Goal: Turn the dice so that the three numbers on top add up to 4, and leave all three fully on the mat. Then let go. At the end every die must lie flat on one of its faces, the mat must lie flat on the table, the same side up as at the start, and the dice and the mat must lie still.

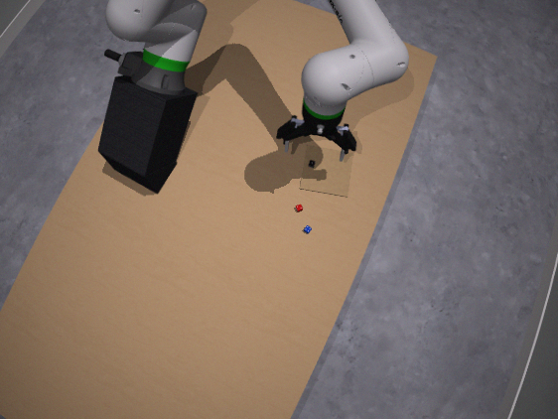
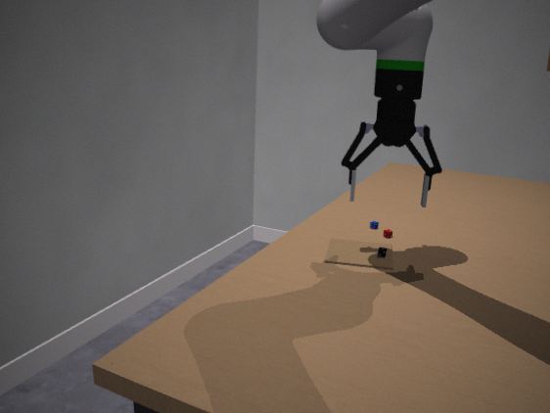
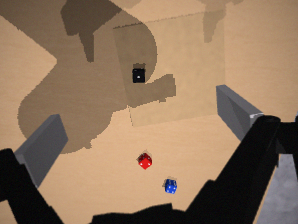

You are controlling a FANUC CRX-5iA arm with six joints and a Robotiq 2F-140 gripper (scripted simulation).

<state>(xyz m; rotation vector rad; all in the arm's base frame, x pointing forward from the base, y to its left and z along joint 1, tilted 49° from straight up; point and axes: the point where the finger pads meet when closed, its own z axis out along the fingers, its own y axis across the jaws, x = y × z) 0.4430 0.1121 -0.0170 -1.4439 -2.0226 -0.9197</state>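
My hand is 13 cm to the left of the red die, 12 cm above it and 3 cm short of it. The rest, counted from my hand: blue die: 17 cm to the right, 12 cm below, 8 cm ahead; then black die: 12 cm below, 1 cm to the left; then tan mat: 13 cm below, 4 cm ahead, 2 cm to the left.
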